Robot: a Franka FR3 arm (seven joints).
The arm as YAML. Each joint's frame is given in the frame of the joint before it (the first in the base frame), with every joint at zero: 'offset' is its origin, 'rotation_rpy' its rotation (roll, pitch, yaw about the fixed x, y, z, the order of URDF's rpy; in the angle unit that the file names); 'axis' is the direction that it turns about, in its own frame. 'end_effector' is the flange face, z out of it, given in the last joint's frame.
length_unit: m
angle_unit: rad
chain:
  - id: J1
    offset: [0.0, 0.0, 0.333]
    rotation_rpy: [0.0, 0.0, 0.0]
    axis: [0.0, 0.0, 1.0]
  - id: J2
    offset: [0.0, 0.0, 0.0]
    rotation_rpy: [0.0, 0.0, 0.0]
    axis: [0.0, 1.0, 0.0]
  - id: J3
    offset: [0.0, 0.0, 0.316]
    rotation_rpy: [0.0, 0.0, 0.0]
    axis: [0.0, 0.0, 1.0]
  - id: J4
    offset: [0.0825, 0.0, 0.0]
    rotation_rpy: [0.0, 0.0, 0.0]
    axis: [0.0, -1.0, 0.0]
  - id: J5
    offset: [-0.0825, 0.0, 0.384]
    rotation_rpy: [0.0, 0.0, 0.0]
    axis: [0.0, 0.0, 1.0]
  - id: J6
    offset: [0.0, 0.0, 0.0]
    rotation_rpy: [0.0, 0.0, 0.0]
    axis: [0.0, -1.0, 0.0]
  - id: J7
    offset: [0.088, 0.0, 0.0]
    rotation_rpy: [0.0, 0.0, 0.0]
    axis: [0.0, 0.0, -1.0]
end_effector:
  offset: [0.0, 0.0, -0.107]
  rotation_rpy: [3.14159, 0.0, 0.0]
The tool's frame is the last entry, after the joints.
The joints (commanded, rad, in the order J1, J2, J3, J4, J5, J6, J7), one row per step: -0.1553, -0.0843, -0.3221, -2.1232, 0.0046, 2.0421, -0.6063; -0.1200, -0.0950, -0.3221, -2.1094, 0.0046, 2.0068, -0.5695; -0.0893, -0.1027, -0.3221, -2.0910, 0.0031, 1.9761, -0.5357; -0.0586, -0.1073, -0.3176, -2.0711, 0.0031, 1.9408, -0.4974; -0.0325, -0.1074, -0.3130, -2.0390, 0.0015, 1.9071, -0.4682; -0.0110, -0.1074, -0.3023, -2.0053, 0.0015, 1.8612, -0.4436; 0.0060, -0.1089, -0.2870, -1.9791, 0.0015, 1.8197, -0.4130; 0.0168, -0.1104, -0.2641, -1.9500, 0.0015, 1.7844, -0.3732; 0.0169, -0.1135, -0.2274, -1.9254, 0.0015, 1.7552, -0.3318; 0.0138, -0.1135, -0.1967, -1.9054, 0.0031, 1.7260, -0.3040; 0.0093, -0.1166, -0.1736, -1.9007, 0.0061, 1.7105, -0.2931; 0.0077, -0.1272, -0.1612, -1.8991, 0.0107, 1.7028, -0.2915
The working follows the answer.
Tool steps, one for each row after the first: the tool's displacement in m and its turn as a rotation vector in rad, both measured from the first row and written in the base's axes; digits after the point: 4 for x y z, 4 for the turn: 0.0061, 0.0171, 0.0087, 0.0084, 0.0098, -0.0007; 0.0120, 0.0313, 0.0185, 0.0115, 0.0151, -0.0027; 0.0183, 0.0482, 0.0272, 0.0163, 0.0264, -0.0052; 0.0257, 0.0620, 0.0396, 0.0146, 0.0296, -0.0030; 0.0316, 0.0776, 0.0518, 0.0167, 0.0423, 0.0049; 0.0358, 0.0938, 0.0618, 0.0184, 0.0568, 0.0071; 0.0403, 0.1108, 0.0738, 0.0158, 0.0630, 0.0010; 0.0441, 0.1299, 0.0852, 0.0108, 0.0660, -0.0037; 0.0461, 0.1447, 0.0927, 0.0091, 0.0757, -0.0043; 0.0460, 0.1551, 0.0955, 0.0102, 0.0831, 0.0030; 0.0441, 0.1614, 0.1012, 0.0137, 0.0780, 0.0115
Tool pose at each row, in the base's axes (x y z in m, rotation vector in rad; rounded; the steps above come from the unrounded poses): 0.4647, -0.2429, 0.4462, -3.1082, -0.1990, -0.0232; 0.4708, -0.2258, 0.4549, -3.0994, -0.1970, -0.0087; 0.4767, -0.2115, 0.4646, -3.0962, -0.1936, -0.0008; 0.4830, -0.1947, 0.4733, -3.0909, -0.1891, 0.0160; 0.4904, -0.1808, 0.4857, -3.0922, -0.1925, 0.0212; 0.4963, -0.1653, 0.4980, -3.0883, -0.2043, 0.0407; 0.5005, -0.1491, 0.5080, -3.0851, -0.2071, 0.0630; 0.5050, -0.1321, 0.5200, -3.0877, -0.1978, 0.0727; 0.5088, -0.1130, 0.5313, -3.0928, -0.1907, 0.0778; 0.5108, -0.0982, 0.5389, -3.0936, -0.1897, 0.0931; 0.5107, -0.0877, 0.5417, -3.0909, -0.2006, 0.1046; 0.5088, -0.0814, 0.5474, -3.0870, -0.2137, 0.0963

